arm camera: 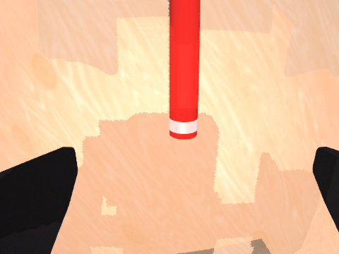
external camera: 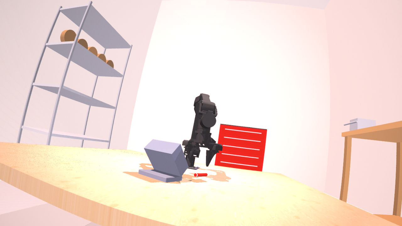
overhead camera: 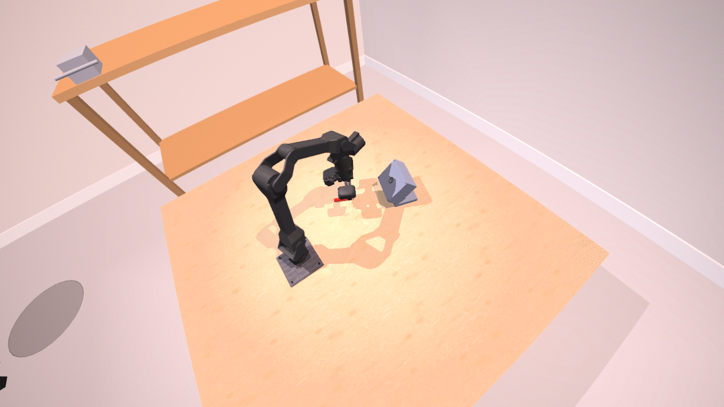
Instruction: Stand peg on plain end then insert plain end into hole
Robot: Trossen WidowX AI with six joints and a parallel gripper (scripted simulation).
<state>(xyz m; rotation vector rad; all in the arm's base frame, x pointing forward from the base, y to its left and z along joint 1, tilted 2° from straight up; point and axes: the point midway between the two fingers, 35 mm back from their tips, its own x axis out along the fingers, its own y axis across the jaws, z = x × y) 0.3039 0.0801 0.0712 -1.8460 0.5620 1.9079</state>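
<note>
My gripper tip is now 5 cm above the red peg and 1 cm past it. The rest, counted from my gripper tip: grey sloped panel 15 cm ahead, 11 cm to the right, 2 cm above.
</note>
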